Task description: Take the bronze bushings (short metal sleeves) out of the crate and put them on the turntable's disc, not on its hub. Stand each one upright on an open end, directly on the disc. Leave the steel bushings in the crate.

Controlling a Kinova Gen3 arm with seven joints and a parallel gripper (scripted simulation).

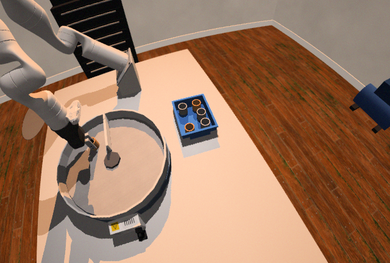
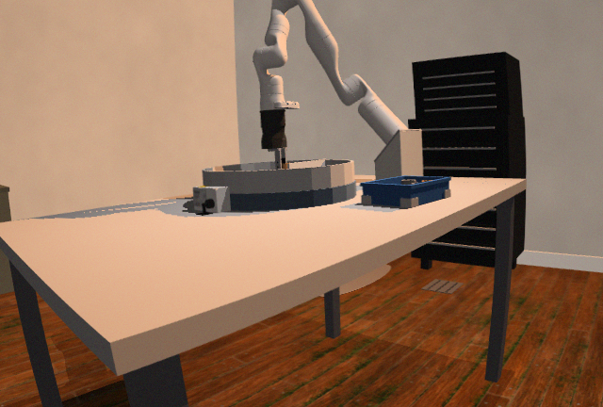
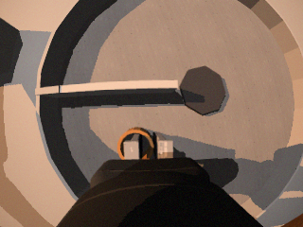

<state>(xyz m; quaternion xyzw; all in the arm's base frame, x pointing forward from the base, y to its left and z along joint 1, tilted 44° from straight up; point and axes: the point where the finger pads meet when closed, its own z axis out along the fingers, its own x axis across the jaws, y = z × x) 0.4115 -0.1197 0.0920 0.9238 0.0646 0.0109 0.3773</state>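
Now: the blue crate 60 mm behind my hand, 420 mm to the left of it and 70 mm below it. From my hand the other things lie so: turntable disc (70 mm ahead, 70 mm to the left, 40 mm below).
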